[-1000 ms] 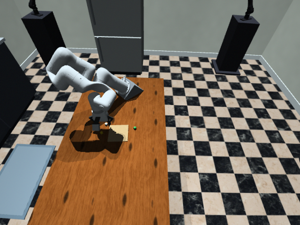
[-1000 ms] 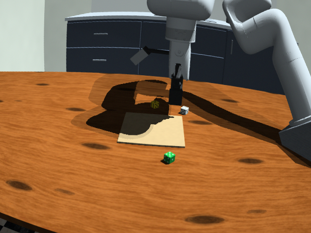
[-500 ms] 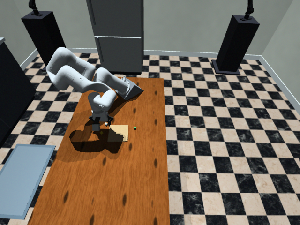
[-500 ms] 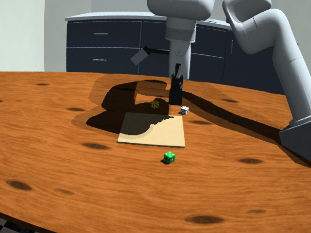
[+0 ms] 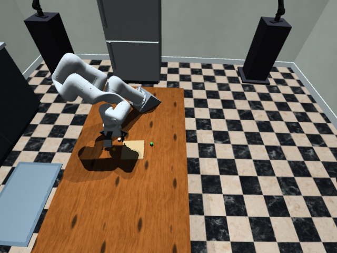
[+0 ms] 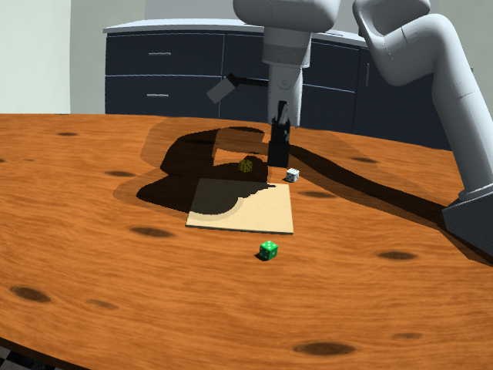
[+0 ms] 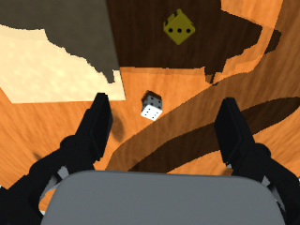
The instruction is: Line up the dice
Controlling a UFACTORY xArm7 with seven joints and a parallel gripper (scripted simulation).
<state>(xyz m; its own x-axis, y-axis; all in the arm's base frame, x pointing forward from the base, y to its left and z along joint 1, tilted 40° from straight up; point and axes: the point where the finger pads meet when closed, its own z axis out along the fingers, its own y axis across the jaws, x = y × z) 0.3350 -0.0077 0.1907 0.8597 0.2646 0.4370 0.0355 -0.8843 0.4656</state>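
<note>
Right now the white die is 40 mm below my hand, 30 mm behind it and 10 mm to the left of it. From my hand the other things lie so: yellow die: 50 mm ahead, 40 mm below, 10 mm to the right; then tan mat: 110 mm to the left, 40 mm below, 40 mm ahead; then green die: 230 mm to the left, 40 mm below, 10 mm behind.
</note>
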